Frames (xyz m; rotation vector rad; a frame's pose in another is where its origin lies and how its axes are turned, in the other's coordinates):
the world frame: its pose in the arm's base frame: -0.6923 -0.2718 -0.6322 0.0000 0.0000 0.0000
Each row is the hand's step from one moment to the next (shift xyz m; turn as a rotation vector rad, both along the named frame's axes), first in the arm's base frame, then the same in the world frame.
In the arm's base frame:
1: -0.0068 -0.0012 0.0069 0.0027 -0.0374 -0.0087
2: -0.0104 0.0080 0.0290 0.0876 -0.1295 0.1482
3: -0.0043 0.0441 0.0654 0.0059 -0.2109 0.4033
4: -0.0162 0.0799 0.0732 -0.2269 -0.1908 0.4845
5: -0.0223 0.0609 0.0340 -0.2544 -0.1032 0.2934
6: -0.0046 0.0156 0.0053 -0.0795 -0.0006 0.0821
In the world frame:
1: -0.0068 -0.0012 0.0069 0.0027 -0.0374 -0.0087
2: -0.0104 0.0080 0.0290 0.0876 -0.1295 0.1482
3: -0.0043 0.0441 0.0654 0.0059 -0.2109 0.4033
4: -0.0162 0.0799 0.0732 -0.2269 -0.1908 0.4845
5: -0.0223 0.0609 0.0340 -0.2544 -0.1032 0.2934
6: -0.0046 0.0156 0.0053 -0.0795 -0.0006 0.0821

